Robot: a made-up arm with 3 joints. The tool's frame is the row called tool.
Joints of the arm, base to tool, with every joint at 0 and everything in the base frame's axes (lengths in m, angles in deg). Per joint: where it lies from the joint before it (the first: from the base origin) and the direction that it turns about. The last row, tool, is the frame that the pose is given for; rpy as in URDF.
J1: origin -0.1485 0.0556 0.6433 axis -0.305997 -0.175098 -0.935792
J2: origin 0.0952 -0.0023 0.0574 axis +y
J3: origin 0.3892 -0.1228 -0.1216 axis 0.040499 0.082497 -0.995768
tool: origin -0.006 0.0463 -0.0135 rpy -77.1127 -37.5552 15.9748
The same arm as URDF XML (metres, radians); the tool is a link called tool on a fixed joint. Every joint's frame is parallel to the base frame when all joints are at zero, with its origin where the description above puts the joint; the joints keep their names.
<robot name="arm">
<link name="base_link"/>
<link name="link1"/>
<link name="link2"/>
<link name="link3"/>
<link name="tool"/>
<joint name="J1" type="continuous"><parent link="base_link"/><child link="link1"/><origin xyz="-0.1485 0.0556 0.6433"/><axis xyz="-0.305997 -0.175098 -0.935792"/></joint>
<joint name="J2" type="continuous"><parent link="link1"/><child link="link2"/><origin xyz="0.0952 -0.0023 0.0574"/><axis xyz="0 1 0"/></joint>
<joint name="J3" type="continuous"><parent link="link2"/><child link="link3"/><origin xyz="0.3892 -0.1228 -0.1216"/><axis xyz="0.040499 0.082497 -0.995768"/></joint>
<joint name="tool_fixed" type="fixed"><parent link="link3"/><child link="tool"/><origin xyz="-0.0060 0.0463 -0.0135" rpy="-1.3459 -0.6555 0.2788"/></joint>
</robot>

